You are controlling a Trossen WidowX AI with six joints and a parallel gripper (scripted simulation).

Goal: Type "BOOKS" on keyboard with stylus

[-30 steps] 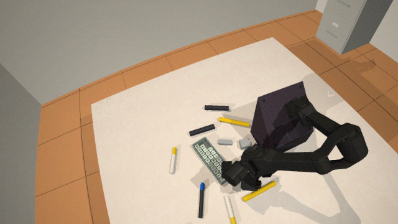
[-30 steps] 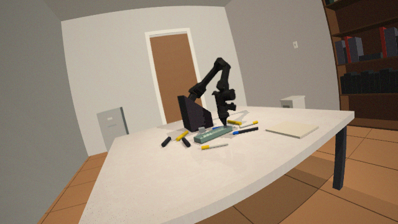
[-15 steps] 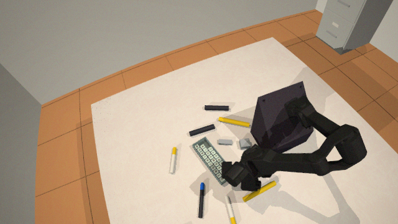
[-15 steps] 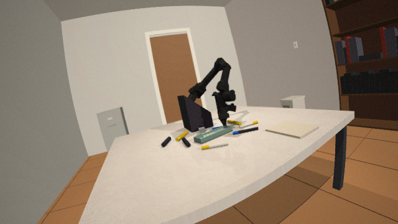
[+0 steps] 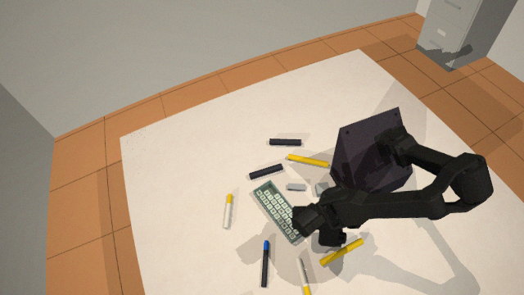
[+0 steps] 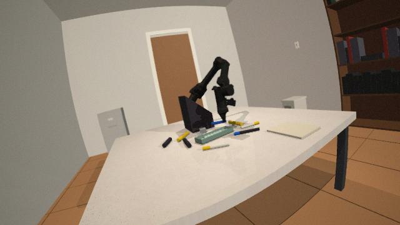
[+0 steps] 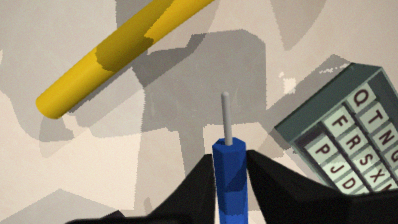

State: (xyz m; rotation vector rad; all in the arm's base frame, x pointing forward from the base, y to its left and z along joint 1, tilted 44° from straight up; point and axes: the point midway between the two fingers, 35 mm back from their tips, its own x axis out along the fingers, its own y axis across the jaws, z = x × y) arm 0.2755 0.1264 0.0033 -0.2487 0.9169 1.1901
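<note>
The grey block is 8 cm behind my gripper tip, 12 cm to the right of it and 3 cm below it. Round my gripper tip: blue stylus (right at my gripper tip); notepad (41 cm ahead, 14 cm to the left, 4 cm below); yellow cylinder (9 cm behind, 25 cm to the right, 3 cm below).
</note>
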